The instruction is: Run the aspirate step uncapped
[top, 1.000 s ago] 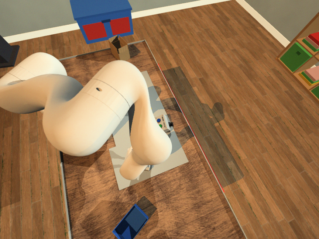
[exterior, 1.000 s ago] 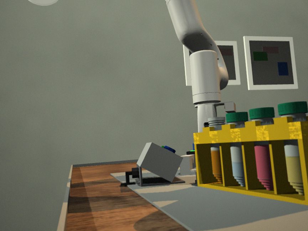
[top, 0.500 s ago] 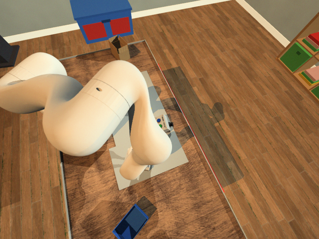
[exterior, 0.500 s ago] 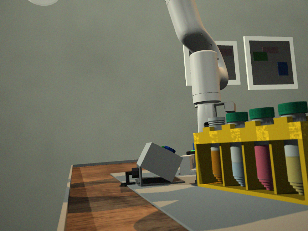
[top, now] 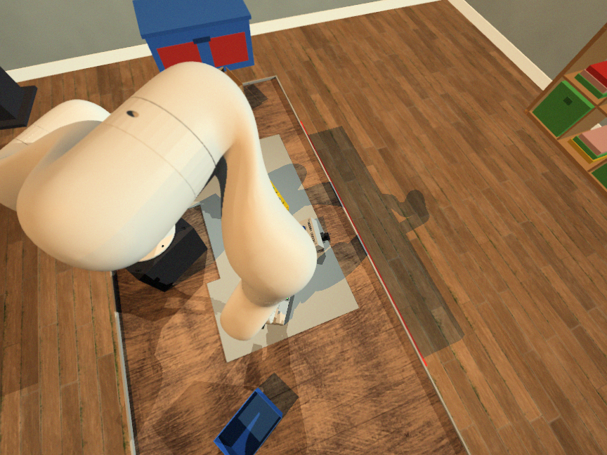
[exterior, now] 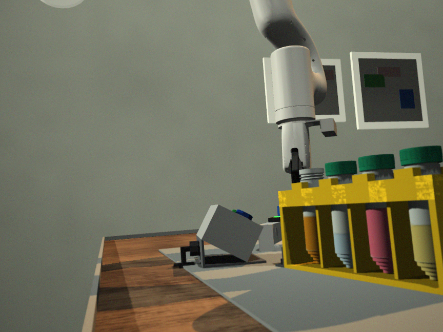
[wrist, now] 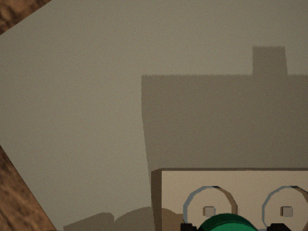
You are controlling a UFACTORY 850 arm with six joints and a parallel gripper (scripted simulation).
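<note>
My gripper is now 26 cm to the right of the blue cycle key, 16 cm short of it and 2 cm above it. Also, from my hand: green cap: 2 cm below; then grey key housing: 24 cm to the left, 18 cm ahead, 4 cm below; then green key: 22 cm to the left, 16 cm ahead, 2 cm below.
</note>
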